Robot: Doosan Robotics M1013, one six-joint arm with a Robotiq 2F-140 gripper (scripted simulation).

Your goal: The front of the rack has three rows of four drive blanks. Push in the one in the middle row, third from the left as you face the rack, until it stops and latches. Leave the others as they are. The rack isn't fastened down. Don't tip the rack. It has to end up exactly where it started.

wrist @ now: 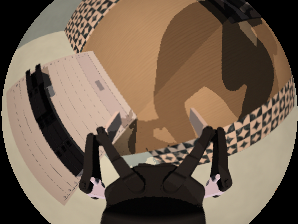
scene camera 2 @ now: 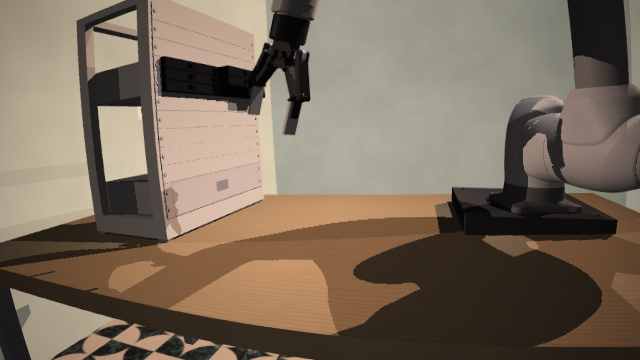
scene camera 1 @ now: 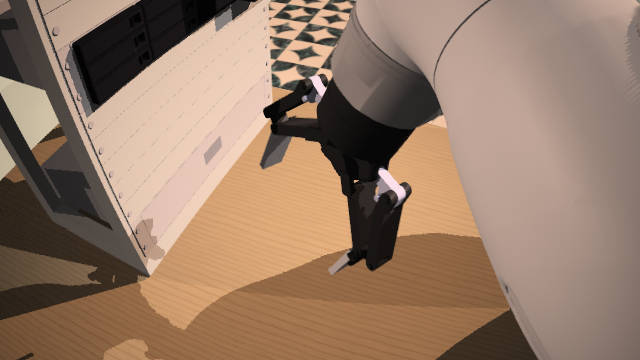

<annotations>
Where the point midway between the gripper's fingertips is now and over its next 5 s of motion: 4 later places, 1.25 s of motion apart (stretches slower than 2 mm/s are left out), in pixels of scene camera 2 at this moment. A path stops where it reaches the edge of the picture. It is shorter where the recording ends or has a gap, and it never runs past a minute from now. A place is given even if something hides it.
The gripper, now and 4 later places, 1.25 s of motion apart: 269, 123; 278, 93; 301, 73; 253, 79; 248, 78
</annotations>
